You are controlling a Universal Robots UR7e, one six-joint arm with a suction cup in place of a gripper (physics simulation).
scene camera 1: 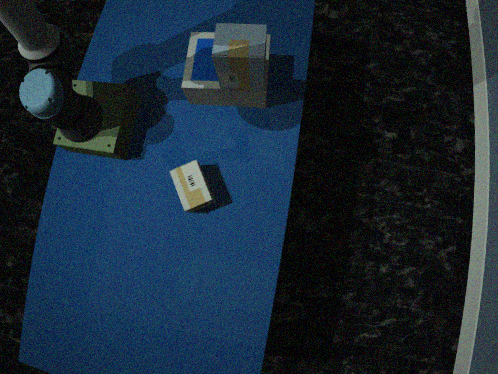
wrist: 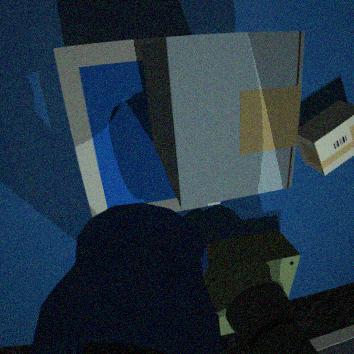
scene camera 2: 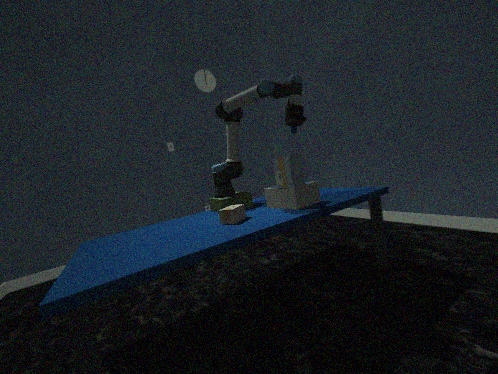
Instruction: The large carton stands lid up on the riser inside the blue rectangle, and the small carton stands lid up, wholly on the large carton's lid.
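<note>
The large carton (scene camera 1: pixel 240 65) (scene camera 2: pixel 295 172) (wrist: pixel 210 120) stands upright on the pale riser (scene camera 1: pixel 200 96) (scene camera 2: pixel 276 197) (wrist: pixel 67 100). Its taped, labelled lid faces sideways, towards scene camera 1; a plain face with a short tape patch is on top. It stands towards one side of the riser and hides part of the blue rectangle (scene camera 1: pixel 202 67) (wrist: pixel 102 95). The small carton (scene camera 1: pixel 190 186) (scene camera 2: pixel 232 215) (wrist: pixel 327 140) lies on the table, taped and labelled lid up, apart from the riser. My suction gripper (scene camera 2: pixel 294 129) (wrist: pixel 130 250) is open and empty, above the large carton.
The blue table (scene camera 1: pixel 150 280) (scene camera 2: pixel 150 245) carries the riser and cartons. The green robot base block (scene camera 1: pixel 90 141) (scene camera 2: pixel 220 204) (wrist: pixel 287 275) stands beside the riser, on the same side as the arm's shoulder. Dark shadows fall around the riser.
</note>
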